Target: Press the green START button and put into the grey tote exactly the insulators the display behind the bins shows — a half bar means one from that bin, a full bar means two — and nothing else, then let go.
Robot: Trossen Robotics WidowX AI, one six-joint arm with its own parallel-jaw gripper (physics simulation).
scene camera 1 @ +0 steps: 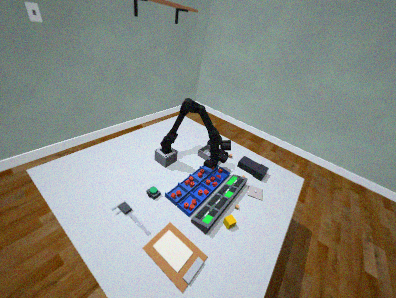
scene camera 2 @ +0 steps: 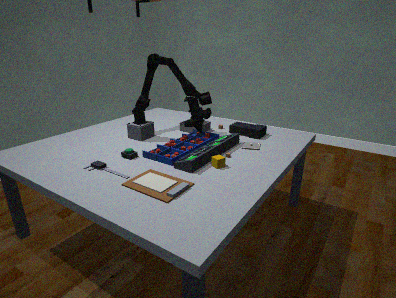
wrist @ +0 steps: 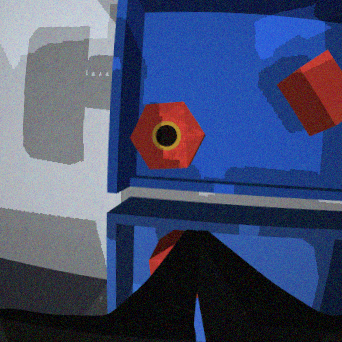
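Observation:
My gripper (scene camera 1: 211, 163) (scene camera 2: 200, 130) (wrist: 194, 240) is shut and empty. It hangs low over the far end of the blue bins (scene camera 1: 168, 196) (scene camera 2: 148, 154) (wrist: 117, 136). In the wrist view a red hexagonal insulator (wrist: 167, 136) stands upright in one bin, and another insulator (wrist: 313, 91) lies on its side. A third insulator (wrist: 162, 252) is half hidden under my fingers in the nearer bin. The dark display (scene camera 1: 218, 204) (scene camera 2: 208, 149) beside the bins shows three green bars. The green START button (scene camera 1: 153, 190) (scene camera 2: 129, 151) sits left of the bins. The grey tote (scene camera 1: 203, 153) (scene camera 2: 185, 126) stands just behind my gripper.
A black box (scene camera 1: 253, 167) (scene camera 2: 247, 129) lies at the far right, with a yellow cube (scene camera 1: 229, 221) (scene camera 2: 218, 161) near the display. A brown clipboard (scene camera 1: 174, 254) and a grey measuring tool (scene camera 1: 125, 207) lie toward the front. The arm's base block (scene camera 1: 166, 156) stands behind the bins.

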